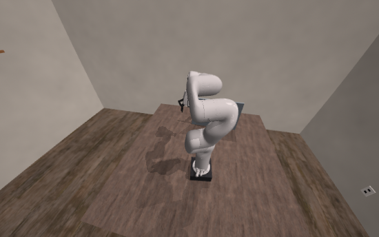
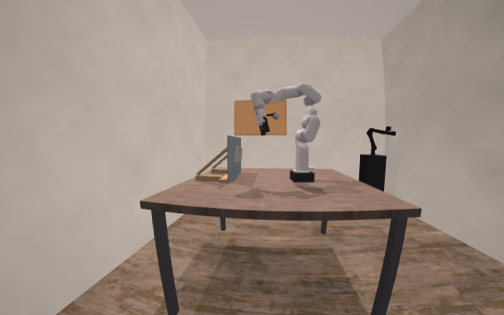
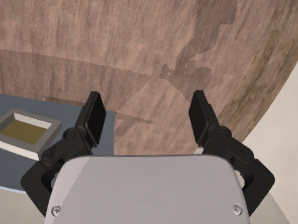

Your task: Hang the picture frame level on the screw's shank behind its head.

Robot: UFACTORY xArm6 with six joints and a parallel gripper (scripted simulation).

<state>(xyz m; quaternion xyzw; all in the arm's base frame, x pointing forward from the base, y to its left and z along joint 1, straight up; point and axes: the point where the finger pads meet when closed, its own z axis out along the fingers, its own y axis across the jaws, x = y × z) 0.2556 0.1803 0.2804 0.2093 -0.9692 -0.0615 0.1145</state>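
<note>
My hand is 260 mm short of the picture frame, 220 mm to the left of it and 170 mm above it. From my hand the other things lie so: grey-blue wall panel 270 mm ahead, 200 mm to the right, 180 mm below.
</note>
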